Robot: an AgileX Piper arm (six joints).
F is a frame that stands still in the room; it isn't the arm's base.
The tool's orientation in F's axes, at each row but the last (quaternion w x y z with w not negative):
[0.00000 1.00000 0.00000 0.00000]
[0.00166 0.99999 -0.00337 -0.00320]
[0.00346 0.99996 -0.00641 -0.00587]
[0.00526 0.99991 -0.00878 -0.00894]
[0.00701 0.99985 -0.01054 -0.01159]
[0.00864 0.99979 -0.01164 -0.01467]
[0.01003 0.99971 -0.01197 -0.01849]
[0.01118 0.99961 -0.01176 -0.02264]
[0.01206 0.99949 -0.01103 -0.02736]
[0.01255 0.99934 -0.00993 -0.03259]
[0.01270 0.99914 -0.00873 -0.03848]
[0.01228 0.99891 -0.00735 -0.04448]
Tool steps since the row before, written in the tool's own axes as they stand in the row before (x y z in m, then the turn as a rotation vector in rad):
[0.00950 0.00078 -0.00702 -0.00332 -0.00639 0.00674]
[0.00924 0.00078 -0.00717 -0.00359 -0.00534 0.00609]
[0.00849 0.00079 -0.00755 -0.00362 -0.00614 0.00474]
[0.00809 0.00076 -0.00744 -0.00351 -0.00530 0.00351]
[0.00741 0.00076 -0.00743 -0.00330 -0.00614 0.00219]
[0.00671 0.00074 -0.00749 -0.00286 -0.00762 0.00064]
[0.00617 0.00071 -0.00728 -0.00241 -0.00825 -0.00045]
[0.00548 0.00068 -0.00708 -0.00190 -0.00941 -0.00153]
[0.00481 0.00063 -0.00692 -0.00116 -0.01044 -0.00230]
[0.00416 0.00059 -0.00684 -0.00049 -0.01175 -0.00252]
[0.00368 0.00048 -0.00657 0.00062 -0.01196 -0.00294]
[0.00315 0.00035 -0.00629 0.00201 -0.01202 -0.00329]
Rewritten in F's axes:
[0.00950 -0.00078 0.00702 -0.00332 0.00639 -0.00674]
[0.00928 -0.00082 0.00711 -0.00359 0.00534 -0.00608]
[0.00857 -0.00085 0.00746 -0.00360 0.00615 -0.00474]
[0.00821 -0.00083 0.00730 -0.00348 0.00532 -0.00350]
[0.00756 -0.00081 0.00727 -0.00322 0.00618 -0.00220]
[0.00691 -0.00077 0.00730 -0.00270 0.00767 -0.00069]
[0.00642 -0.00072 0.00706 -0.00220 0.00831 0.00037]
[0.00578 -0.00066 0.00684 -0.00161 0.00948 0.00140]
[0.00517 -0.00058 0.00666 -0.00081 0.01051 0.00210]
[0.00459 -0.00051 0.00657 -0.00010 0.01182 0.00224]
[0.00417 -0.00039 0.00628 0.00104 0.01202 0.00257]
[0.00369 -0.00025 0.00599 0.00246 0.01206 0.00279]

